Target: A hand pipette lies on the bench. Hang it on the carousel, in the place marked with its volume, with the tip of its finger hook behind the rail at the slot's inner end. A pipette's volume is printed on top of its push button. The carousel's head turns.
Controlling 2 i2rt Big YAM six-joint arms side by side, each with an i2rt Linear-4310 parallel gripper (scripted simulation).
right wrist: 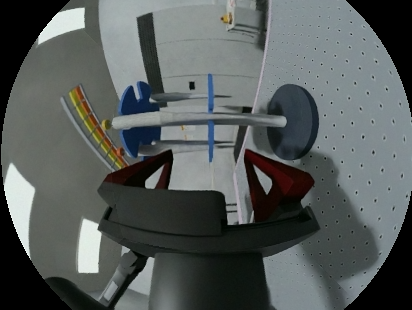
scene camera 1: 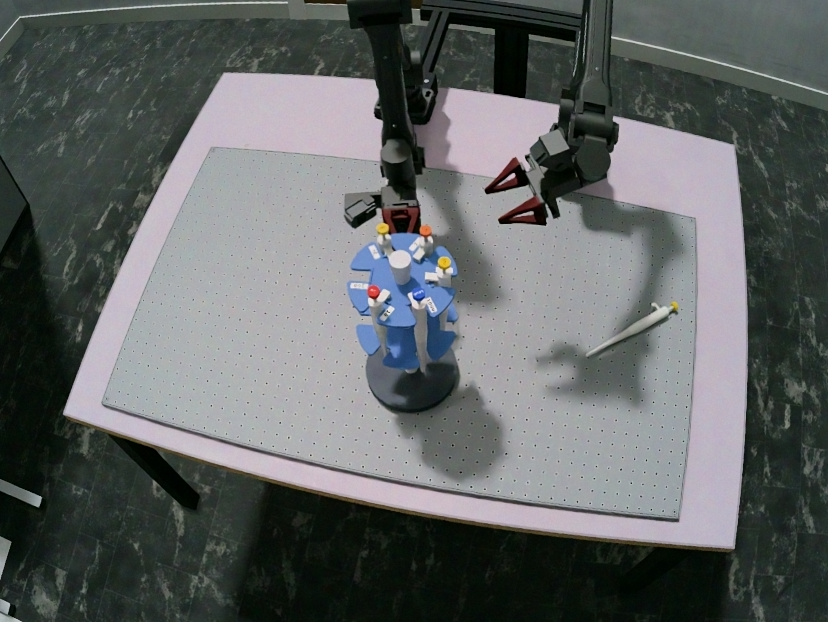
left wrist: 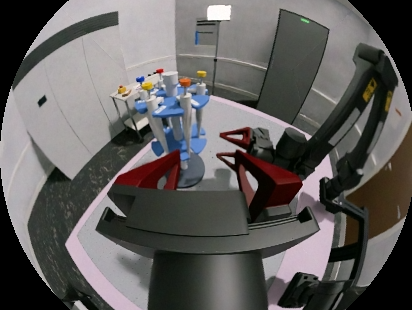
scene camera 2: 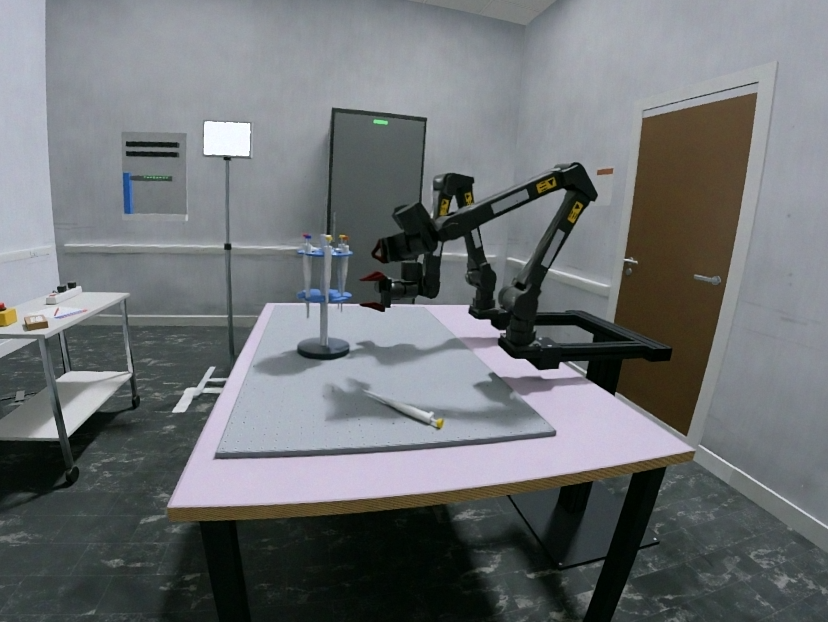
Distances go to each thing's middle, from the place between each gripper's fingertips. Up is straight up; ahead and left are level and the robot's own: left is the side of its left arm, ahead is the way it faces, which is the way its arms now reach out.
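Orange-button pipette (right wrist: 149, 149): my right gripper is 7 cm short of it, 7 cm below it and 6 cm to the right of it. The red-button pipette (scene camera 1: 376, 299) is 16 cm ahead of my right hand, 4 cm to the left of it and 7 cm above it. By its middle, the red-button pipette is nearer to my right gripper than to my left gripper.
Relative to the orange-button pipette, my left gripper (scene camera 1: 491, 206) is 13 cm short of it, 7 cm above it and 8 cm to the left of it. The red-button pipette is 22 cm ahead of my left hand, 11 cm to the right of it and 7 cm below it. Going by their middles, the orange-button pipette is the nearest to my left gripper of the things named here.
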